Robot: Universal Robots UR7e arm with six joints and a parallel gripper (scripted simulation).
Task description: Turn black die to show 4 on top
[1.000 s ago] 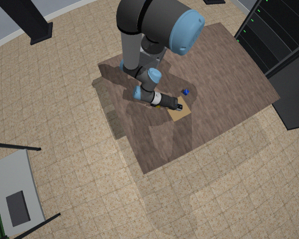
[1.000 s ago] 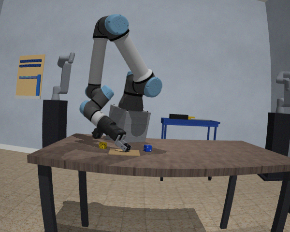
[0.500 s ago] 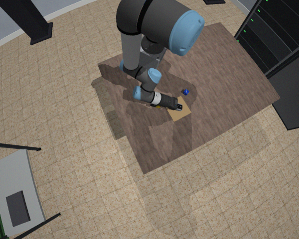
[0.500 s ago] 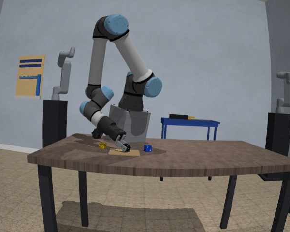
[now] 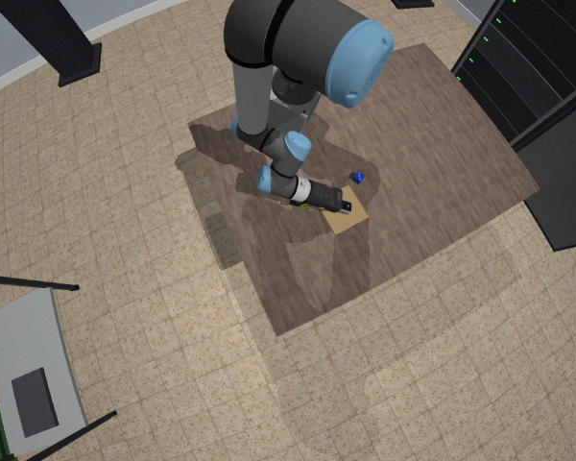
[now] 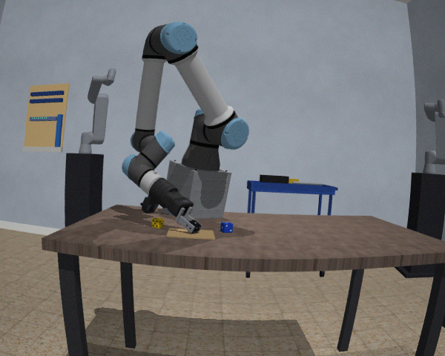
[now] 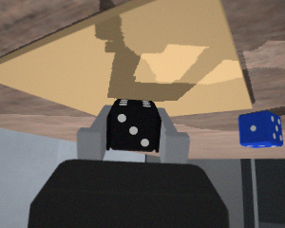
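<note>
The black die lies right at my hand. Round my hand: blue die 10 cm behind, 9 cm to the left, 1 cm below; then tan mat 2 cm below; then yellow die 6 cm behind, 13 cm to the right, 1 cm below.
</note>
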